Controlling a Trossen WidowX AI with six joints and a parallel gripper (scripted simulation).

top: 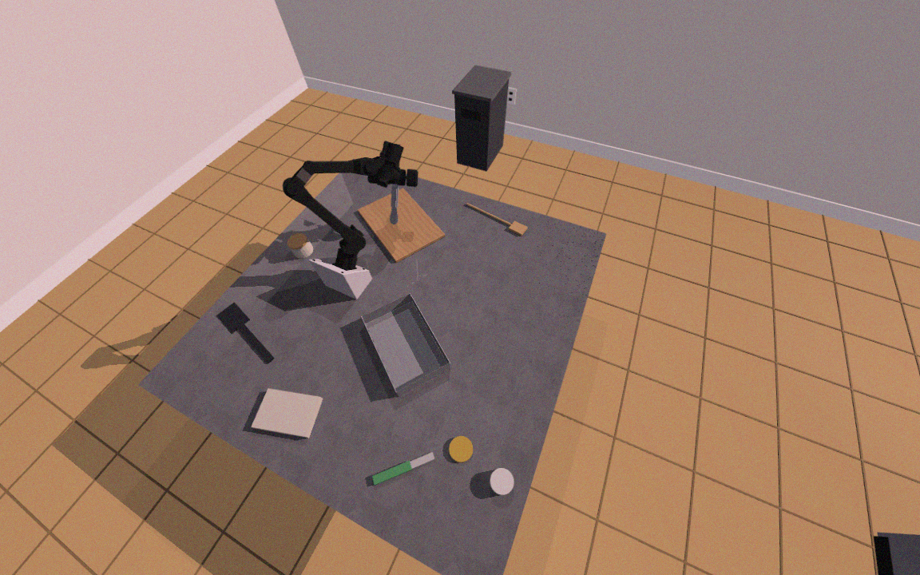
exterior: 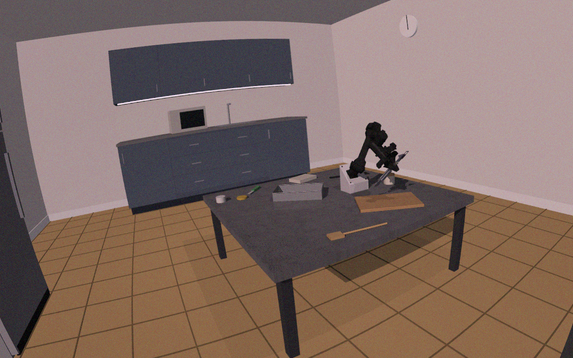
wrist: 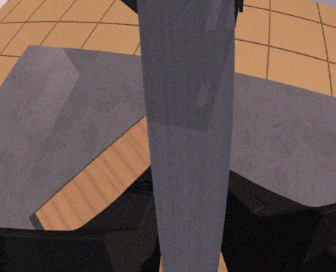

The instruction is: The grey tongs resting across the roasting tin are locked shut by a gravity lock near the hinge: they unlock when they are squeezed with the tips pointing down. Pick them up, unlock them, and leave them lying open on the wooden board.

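Right now my gripper tip is 190 mm above the wooden board, 70 mm to the left of it and 20 mm short of it. Round my gripper tip: wood-topped jar: 370 mm to the right, 280 mm behind, 160 mm below; then black spatula: 760 mm to the right, 240 mm behind, 190 mm below; then grey roasting tin: 550 mm to the right, 330 mm ahead, 170 mm below.
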